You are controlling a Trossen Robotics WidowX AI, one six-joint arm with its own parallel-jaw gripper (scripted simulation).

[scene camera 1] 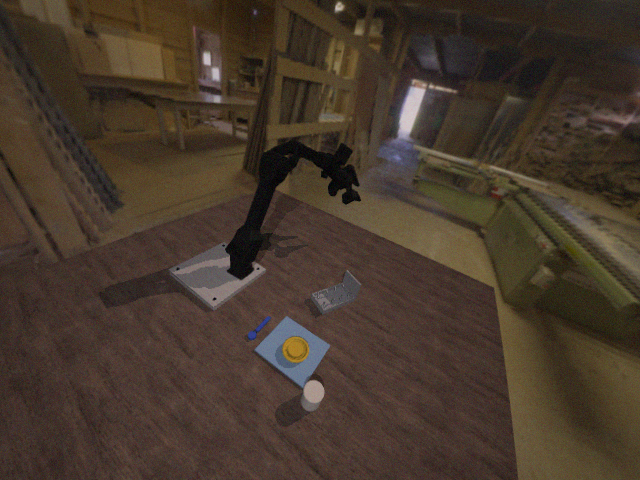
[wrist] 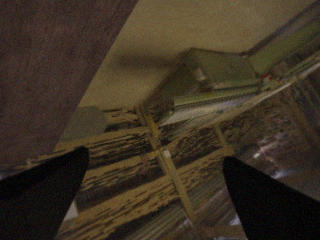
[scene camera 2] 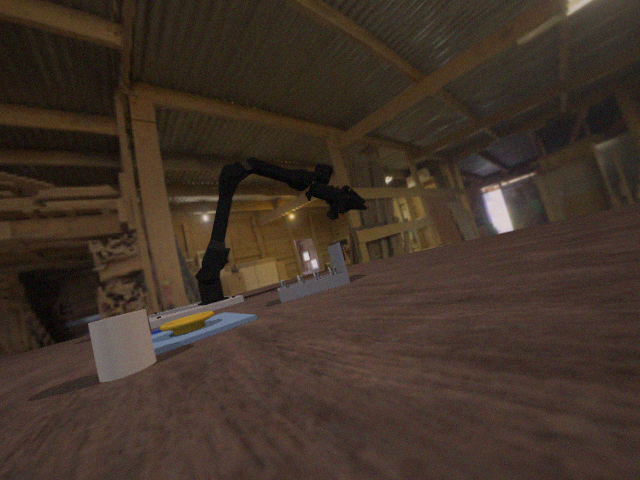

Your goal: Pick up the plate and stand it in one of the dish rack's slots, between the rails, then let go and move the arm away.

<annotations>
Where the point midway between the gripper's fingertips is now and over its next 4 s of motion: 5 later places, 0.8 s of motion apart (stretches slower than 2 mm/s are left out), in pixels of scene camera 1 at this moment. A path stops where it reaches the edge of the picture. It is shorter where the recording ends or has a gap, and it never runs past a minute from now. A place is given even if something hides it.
My gripper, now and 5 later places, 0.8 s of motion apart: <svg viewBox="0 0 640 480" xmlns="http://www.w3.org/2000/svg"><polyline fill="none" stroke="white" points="359,193 382,219 392,250 380,282 342,303 304,311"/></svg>
</annotations>
